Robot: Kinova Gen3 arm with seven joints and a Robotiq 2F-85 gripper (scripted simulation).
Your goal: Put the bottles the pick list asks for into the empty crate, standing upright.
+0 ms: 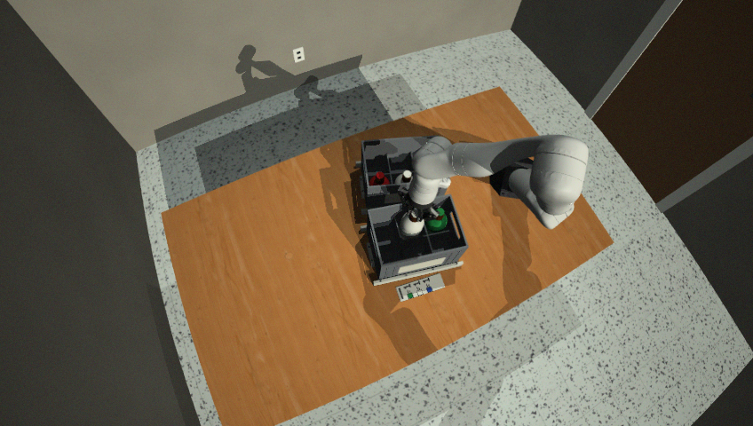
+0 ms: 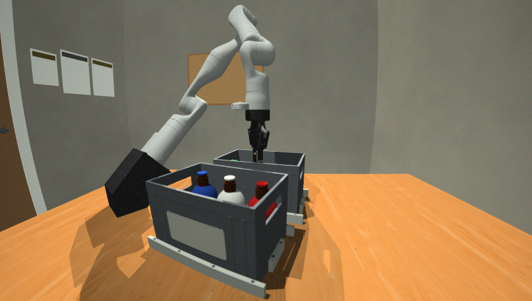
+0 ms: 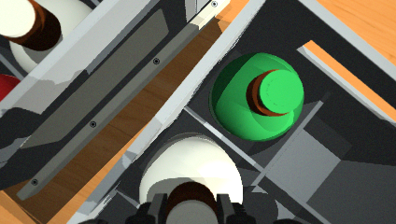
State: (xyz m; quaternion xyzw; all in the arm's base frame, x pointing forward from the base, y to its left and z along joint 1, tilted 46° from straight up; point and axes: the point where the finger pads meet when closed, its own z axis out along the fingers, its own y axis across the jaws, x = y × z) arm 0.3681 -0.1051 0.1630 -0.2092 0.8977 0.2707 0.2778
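The green bottle is 9 cm behind my hand and 10 cm below it. Round my hand: red bottle (6 cm ahead, 17 cm to the right, 10 cm below); blue bottle (12 cm behind, 14 cm to the right, 10 cm below); pick list (2 cm ahead, 18 cm to the left, 19 cm below).
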